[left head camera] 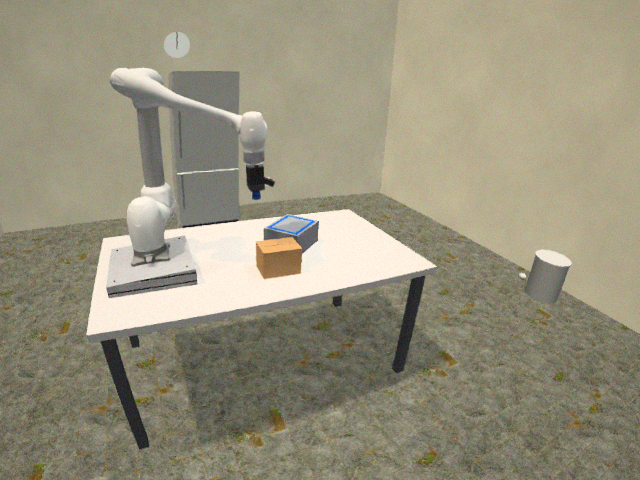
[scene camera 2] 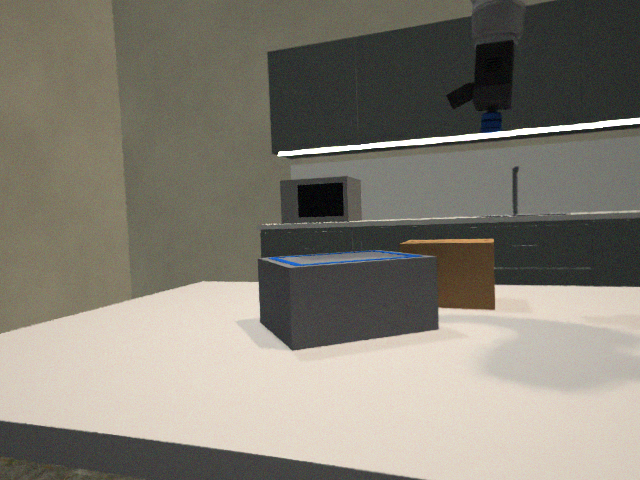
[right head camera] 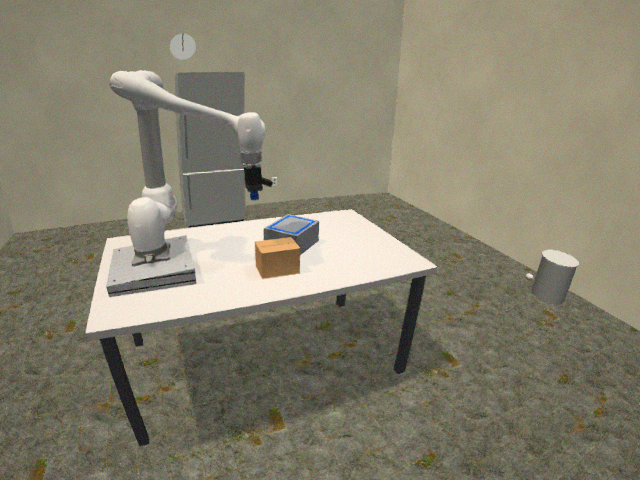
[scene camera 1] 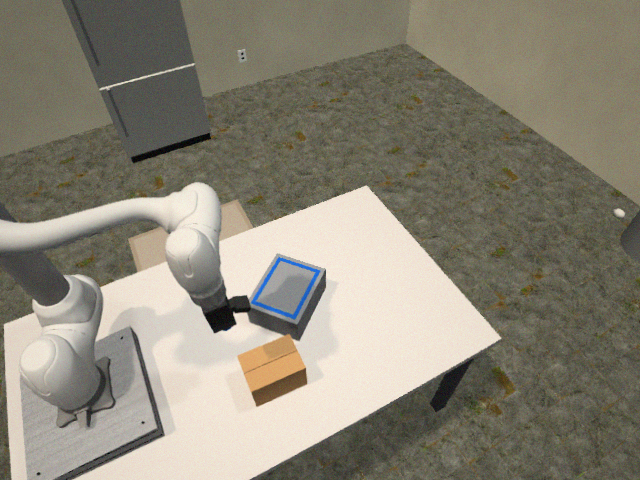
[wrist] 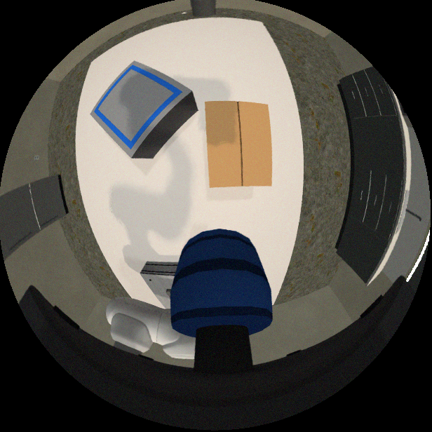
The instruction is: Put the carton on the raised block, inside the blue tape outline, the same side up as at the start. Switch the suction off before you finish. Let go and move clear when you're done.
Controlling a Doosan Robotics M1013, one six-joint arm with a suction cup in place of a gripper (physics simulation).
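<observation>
The orange-brown carton stands on the white table, apart from my gripper, its seam on the top face. The grey raised block stands beside it, with the blue tape outline on its bare top. My gripper, a blue suction cup, hangs high above the table, on the robot-base side of the carton and block. Nothing is on the cup. In scene camera 1 the cup is mostly hidden under its black mount.
The arm's base plate lies at the other end of the table. A fridge stands behind the table, and a grey bin stands on the floor to the right. A microwave sits on a counter.
</observation>
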